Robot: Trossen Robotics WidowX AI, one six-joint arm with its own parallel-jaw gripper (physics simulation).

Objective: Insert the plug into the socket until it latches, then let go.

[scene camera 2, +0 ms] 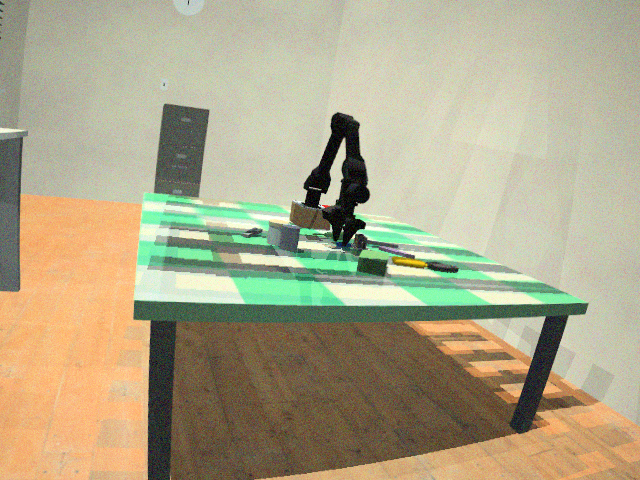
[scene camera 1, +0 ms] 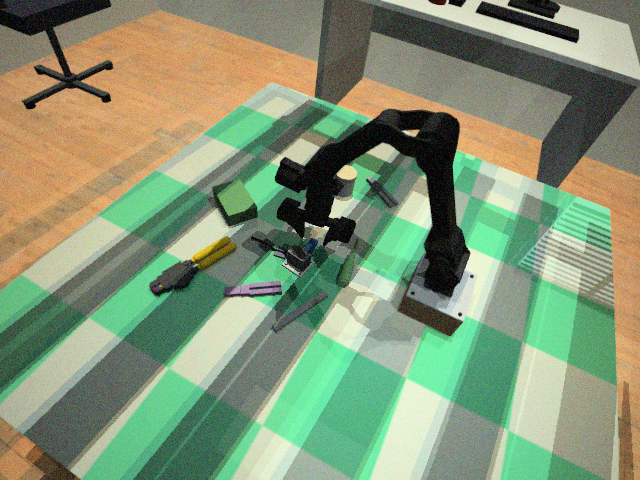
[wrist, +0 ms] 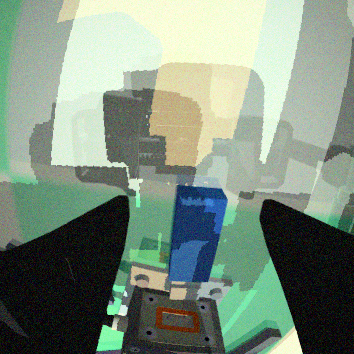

Scene:
My gripper is open, with nothing in its grasp. Also in view: a blue plug.

